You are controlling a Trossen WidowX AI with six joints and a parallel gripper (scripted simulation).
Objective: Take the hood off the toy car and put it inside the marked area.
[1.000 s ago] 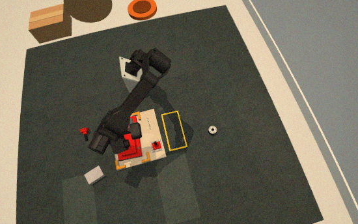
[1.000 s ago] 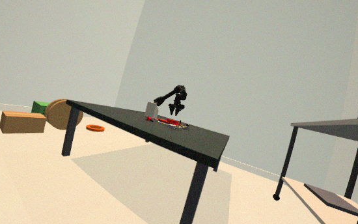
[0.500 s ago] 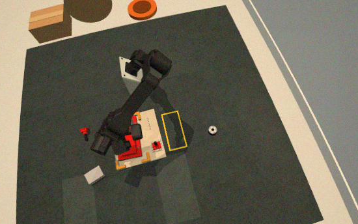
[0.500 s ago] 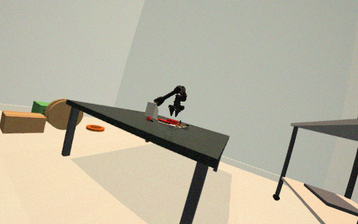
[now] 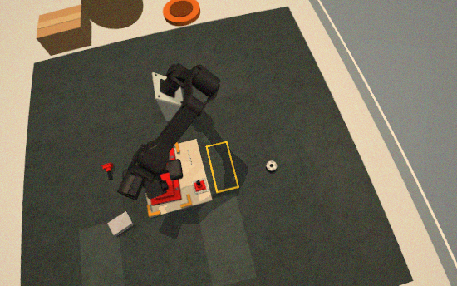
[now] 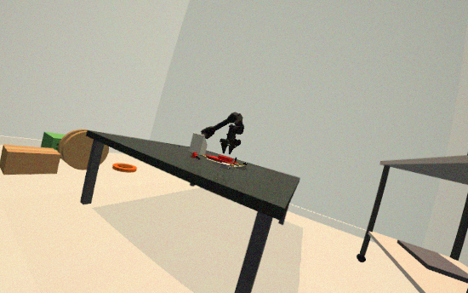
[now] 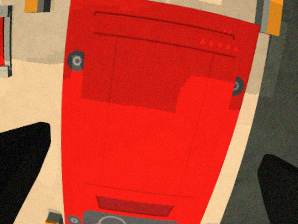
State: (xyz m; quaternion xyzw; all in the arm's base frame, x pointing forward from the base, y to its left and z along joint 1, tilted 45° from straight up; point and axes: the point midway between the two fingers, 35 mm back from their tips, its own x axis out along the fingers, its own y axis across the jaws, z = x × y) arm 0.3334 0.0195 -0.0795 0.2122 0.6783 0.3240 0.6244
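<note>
Now: gripper tip 3 cm above the red hood.
</note>
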